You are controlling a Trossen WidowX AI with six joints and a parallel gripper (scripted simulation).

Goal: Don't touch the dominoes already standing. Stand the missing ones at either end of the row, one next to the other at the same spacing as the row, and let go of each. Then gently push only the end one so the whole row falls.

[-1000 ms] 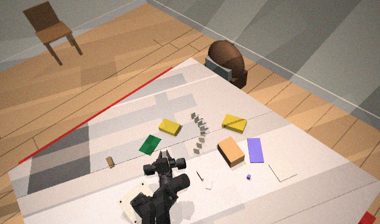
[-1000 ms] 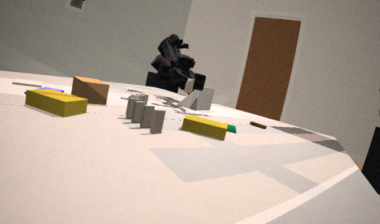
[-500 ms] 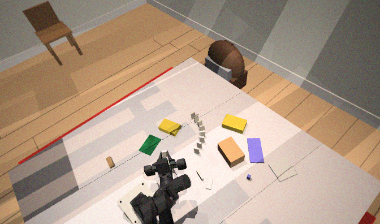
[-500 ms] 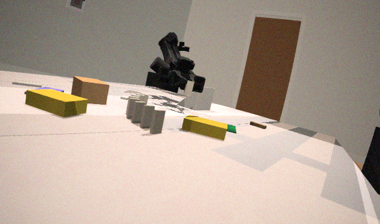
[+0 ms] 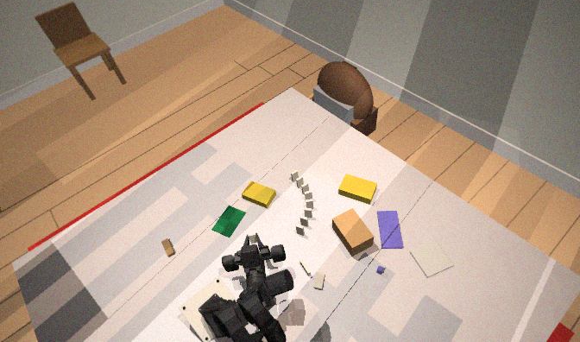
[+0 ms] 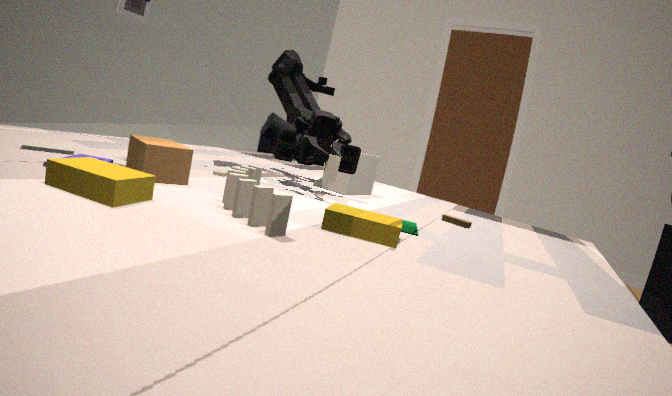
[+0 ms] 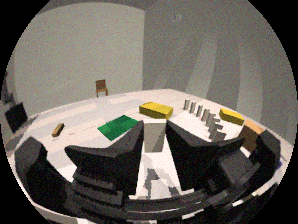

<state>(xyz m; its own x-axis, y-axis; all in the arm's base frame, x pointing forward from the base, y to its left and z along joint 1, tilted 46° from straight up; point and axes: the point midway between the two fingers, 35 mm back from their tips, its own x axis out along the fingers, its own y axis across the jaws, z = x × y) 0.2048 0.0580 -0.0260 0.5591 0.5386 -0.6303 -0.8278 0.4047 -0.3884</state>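
My gripper tip is 15 cm to the right of the green flat piece, 9 cm above it and 1 cm past it. Round my gripper tip: brown box 25 cm ahead, 20 cm to the right, 6 cm below; small tan block 22 cm behind, 21 cm to the left, 8 cm below; tiny blue cube 34 cm to the right, 21 cm ahead, 7 cm below.
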